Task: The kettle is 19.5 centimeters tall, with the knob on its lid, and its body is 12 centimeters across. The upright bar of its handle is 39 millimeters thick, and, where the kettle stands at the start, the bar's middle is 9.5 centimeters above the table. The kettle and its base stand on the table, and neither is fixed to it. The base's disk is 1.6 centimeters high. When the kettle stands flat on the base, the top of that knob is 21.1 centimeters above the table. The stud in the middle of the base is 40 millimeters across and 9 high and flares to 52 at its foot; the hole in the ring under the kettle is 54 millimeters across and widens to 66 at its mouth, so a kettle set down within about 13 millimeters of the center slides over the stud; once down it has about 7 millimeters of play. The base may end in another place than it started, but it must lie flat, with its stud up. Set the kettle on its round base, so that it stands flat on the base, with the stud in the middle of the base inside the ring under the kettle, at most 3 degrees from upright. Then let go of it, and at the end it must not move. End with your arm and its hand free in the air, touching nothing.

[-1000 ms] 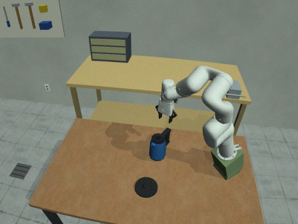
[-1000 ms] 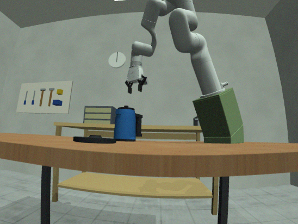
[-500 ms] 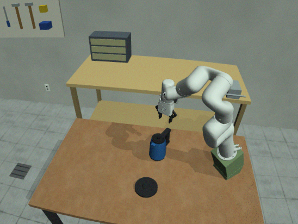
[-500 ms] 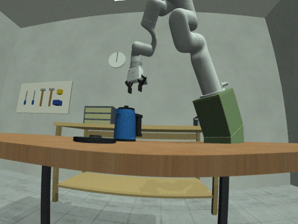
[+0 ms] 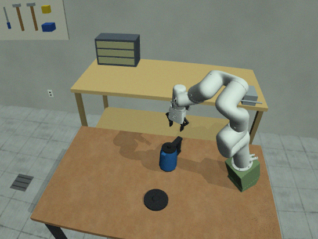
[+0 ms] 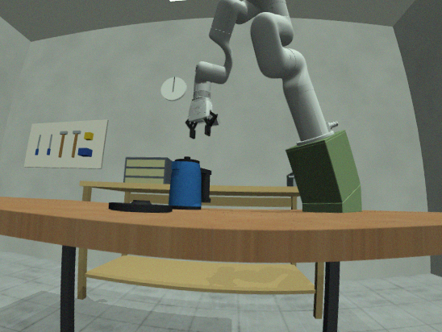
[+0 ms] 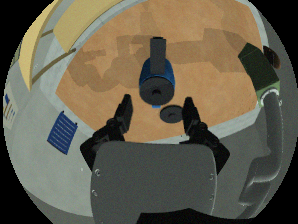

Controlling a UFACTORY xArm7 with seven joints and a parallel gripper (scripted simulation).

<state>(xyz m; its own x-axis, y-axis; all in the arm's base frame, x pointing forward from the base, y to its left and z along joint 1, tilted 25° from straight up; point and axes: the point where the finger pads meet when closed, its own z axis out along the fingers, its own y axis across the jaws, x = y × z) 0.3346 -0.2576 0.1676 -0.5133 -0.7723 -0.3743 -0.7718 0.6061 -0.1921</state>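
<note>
Right now the blue kettle is 20 mm ahead of my hand, 30 mm to the left of it and 210 mm below it. From my hand the other things lie so: round black base (110 mm ahead, 340 mm to the left, 300 mm below).
</note>
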